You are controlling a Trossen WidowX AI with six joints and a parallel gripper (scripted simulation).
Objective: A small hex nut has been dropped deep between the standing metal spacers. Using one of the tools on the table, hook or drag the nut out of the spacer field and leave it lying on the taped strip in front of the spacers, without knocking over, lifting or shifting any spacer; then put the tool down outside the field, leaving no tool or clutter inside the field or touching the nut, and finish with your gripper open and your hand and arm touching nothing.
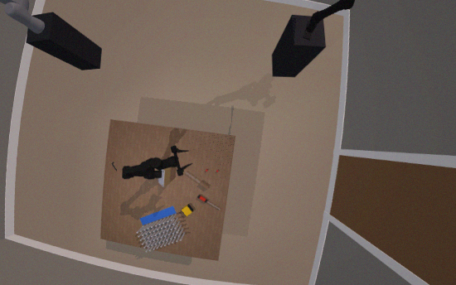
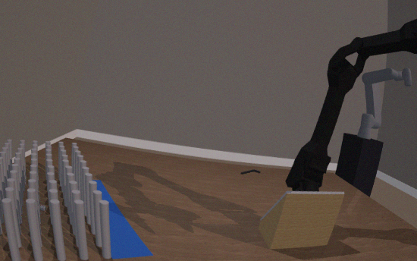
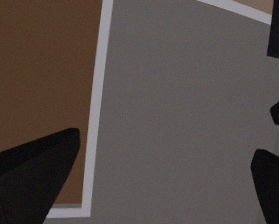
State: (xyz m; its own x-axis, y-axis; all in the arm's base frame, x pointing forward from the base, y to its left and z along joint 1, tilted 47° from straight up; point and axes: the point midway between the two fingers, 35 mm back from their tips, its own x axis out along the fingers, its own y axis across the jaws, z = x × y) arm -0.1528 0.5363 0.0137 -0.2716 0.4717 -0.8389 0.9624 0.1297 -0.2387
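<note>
My gripper tip is now 260 mm short of the wooden-handled rod tool, 80 mm to the left of it and 430 mm above it. Round my gripper tip: yellow block (570 mm ahead, 160 mm to the right, 420 mm below); then small hex nut (800 mm ahead, 420 mm to the right, 440 mm below); then blue taped strip (650 mm ahead, 480 mm to the right, 440 mm below).
</note>
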